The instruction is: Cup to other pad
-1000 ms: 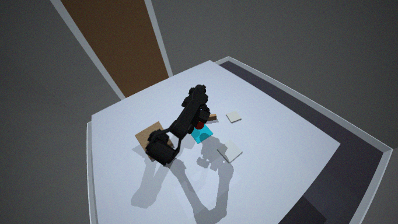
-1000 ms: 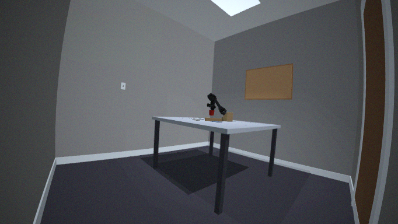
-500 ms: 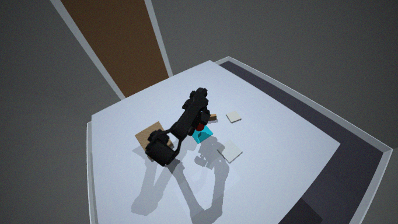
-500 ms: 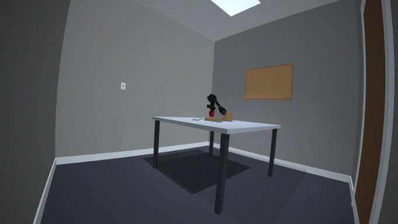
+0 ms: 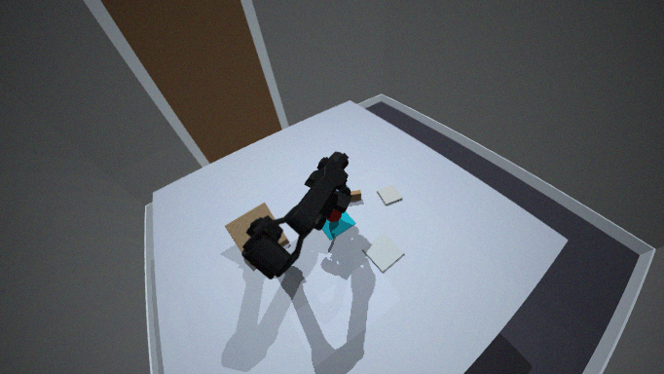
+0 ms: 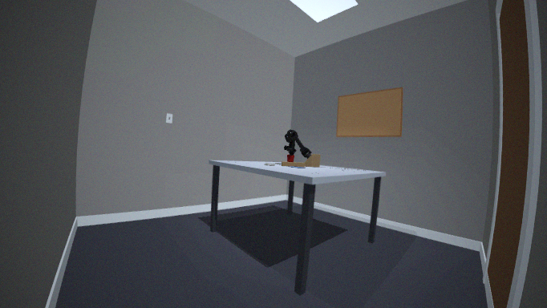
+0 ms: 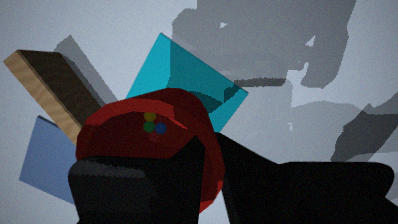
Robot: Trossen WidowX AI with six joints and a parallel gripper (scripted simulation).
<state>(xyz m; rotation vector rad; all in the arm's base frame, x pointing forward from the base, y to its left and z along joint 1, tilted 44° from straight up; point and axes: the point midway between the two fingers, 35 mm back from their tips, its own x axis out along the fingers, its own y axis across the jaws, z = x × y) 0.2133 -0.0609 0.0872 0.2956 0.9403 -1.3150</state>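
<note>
The teal pad lies 2 cm ahead of my gripper tip, 1 cm to the left of it and 8 cm below it. Also, from my gripper tip: red cup: 3 cm ahead, 1 cm to the left; then blue pad: 12 cm ahead, 16 cm to the left, 8 cm below.
</note>
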